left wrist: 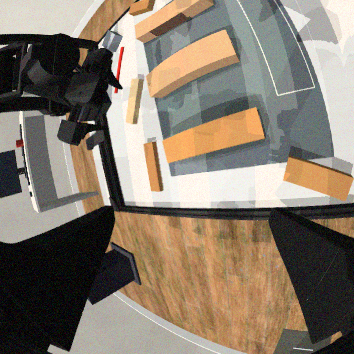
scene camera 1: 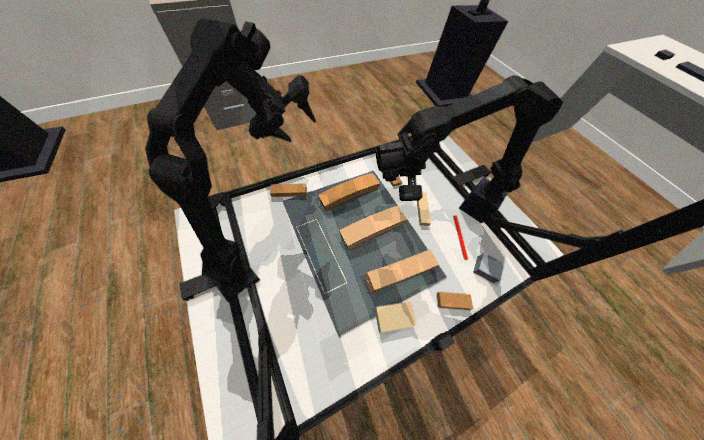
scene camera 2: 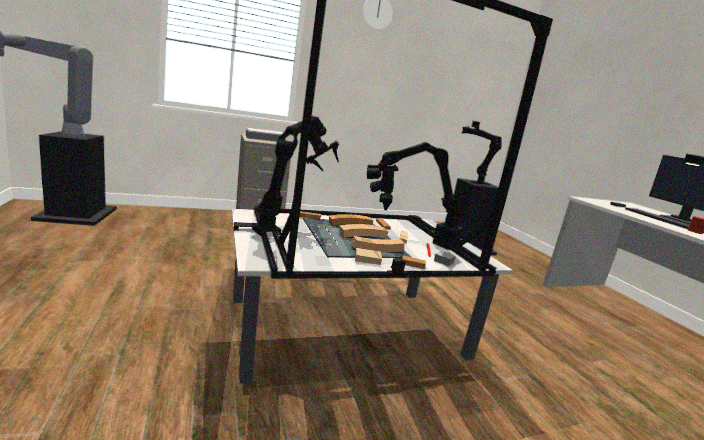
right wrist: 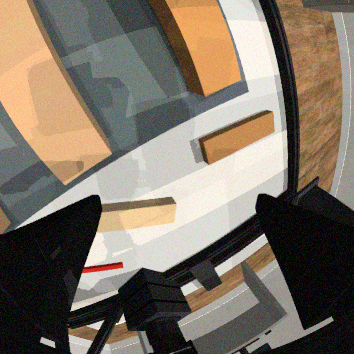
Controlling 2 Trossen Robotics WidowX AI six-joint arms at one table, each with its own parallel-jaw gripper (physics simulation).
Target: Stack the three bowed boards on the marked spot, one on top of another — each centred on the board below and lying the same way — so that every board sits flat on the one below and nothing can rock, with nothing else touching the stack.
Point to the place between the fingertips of my left gripper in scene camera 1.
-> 302, 131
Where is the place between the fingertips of my left gripper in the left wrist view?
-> At 194, 215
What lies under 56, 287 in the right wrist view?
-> My right gripper.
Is my right gripper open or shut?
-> Open.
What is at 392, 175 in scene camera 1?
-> My right gripper.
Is my left gripper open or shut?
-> Open.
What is my right gripper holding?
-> Nothing.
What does my left gripper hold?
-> Nothing.
